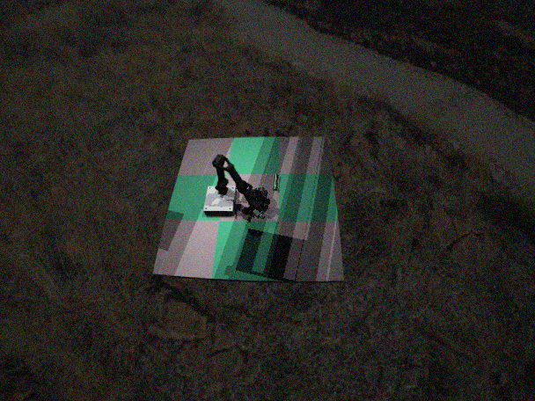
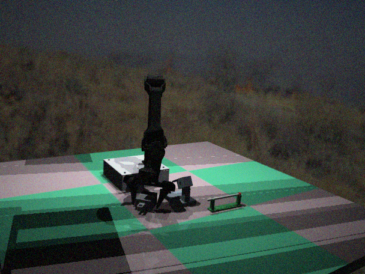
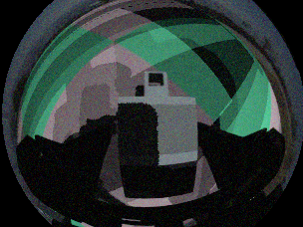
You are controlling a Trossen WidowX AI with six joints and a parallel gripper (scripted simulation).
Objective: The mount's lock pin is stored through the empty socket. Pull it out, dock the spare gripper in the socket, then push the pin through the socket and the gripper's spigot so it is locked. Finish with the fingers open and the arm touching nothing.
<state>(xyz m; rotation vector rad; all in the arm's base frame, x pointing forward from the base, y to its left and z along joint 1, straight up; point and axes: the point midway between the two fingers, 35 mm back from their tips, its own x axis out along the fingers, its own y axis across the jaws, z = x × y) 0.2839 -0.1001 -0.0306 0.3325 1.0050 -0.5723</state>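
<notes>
Now: the mount socket 160 mm to the left of my gripper tip, 40 mm above it and 30 mm behind it. The rest, counted from my gripper tip: green cradle: 300 mm to the left, 70 mm ahead, 10 mm above; spare gripper: 10 mm above.
</notes>
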